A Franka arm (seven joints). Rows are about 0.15 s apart.
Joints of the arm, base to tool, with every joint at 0 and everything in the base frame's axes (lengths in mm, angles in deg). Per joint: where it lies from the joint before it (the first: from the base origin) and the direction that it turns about. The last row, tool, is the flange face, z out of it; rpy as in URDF.
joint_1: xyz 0.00 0.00 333.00 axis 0 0 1
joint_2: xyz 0.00 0.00 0.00 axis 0 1 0
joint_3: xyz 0.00 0.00 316.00 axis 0 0 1
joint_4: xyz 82.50 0.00 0.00 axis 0 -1 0
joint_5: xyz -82.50 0.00 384.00 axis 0 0 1
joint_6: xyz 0.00 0.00 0.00 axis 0 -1 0
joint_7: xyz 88.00 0.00 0.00 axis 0 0 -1
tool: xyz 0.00 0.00 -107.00 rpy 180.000 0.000 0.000
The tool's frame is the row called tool.
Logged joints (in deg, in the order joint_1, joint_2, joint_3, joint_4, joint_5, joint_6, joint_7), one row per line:
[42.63, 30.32, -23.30, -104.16, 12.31, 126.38, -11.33]
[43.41, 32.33, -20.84, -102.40, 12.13, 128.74, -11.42]
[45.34, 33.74, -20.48, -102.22, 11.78, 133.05, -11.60]
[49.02, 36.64, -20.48, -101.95, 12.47, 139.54, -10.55]
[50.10, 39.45, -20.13, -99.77, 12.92, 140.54, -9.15]
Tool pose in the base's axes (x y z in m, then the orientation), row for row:
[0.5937, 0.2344, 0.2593, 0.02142, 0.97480, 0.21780, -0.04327]
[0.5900, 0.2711, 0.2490, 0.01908, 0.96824, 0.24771, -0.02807]
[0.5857, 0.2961, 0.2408, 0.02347, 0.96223, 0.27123, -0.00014]
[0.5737, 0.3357, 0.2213, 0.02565, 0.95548, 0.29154, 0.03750]
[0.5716, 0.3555, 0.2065, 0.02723, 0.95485, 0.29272, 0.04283]
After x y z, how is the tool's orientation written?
As a quaternion, w x y z.
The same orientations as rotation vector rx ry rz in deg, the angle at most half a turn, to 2 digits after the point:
[173.11, 38.68, -7.68]
[172.20, 44.05, -4.99]
[170.66, 48.11, -0.02]
[169.23, 51.64, 6.64]
[168.96, 51.80, 7.58]

